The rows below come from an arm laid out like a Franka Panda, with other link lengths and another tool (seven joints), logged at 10 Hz.
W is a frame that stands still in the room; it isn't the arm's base.
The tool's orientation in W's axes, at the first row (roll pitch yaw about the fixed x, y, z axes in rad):
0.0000 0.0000 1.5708
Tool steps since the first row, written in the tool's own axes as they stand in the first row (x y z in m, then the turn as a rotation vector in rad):
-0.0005 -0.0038 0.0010 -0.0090 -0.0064 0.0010
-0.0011 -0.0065 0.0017 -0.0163 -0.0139 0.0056
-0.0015 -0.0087 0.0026 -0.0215 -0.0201 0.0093
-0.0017 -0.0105 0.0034 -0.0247 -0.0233 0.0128
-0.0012 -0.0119 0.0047 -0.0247 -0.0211 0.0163
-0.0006 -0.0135 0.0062 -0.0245 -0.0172 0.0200
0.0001 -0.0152 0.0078 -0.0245 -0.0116 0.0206
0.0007 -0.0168 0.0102 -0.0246 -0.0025 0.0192
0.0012 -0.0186 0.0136 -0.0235 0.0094 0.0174
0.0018 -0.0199 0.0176 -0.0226 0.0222 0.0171
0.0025 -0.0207 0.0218 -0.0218 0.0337 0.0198
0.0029 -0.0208 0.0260 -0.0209 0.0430 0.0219
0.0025 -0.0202 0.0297 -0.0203 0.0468 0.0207
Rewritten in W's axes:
0.0038 -0.0005 0.0010 0.0064 -0.0090 0.0010
0.0065 -0.0011 0.0017 0.0139 -0.0163 0.0056
0.0087 -0.0015 0.0026 0.0201 -0.0215 0.0093
0.0105 -0.0017 0.0034 0.0233 -0.0247 0.0128
0.0119 -0.0012 0.0047 0.0211 -0.0247 0.0163
0.0135 -0.0006 0.0062 0.0172 -0.0245 0.0200
0.0152 0.0001 0.0078 0.0116 -0.0245 0.0206
0.0168 0.0007 0.0102 0.0025 -0.0246 0.0192
0.0186 0.0012 0.0136 -0.0094 -0.0235 0.0174
0.0199 0.0018 0.0176 -0.0222 -0.0226 0.0171
0.0207 0.0025 0.0218 -0.0337 -0.0218 0.0198
0.0208 0.0029 0.0260 -0.0430 -0.0209 0.0219
0.0202 0.0025 0.0297 -0.0468 -0.0203 0.0207

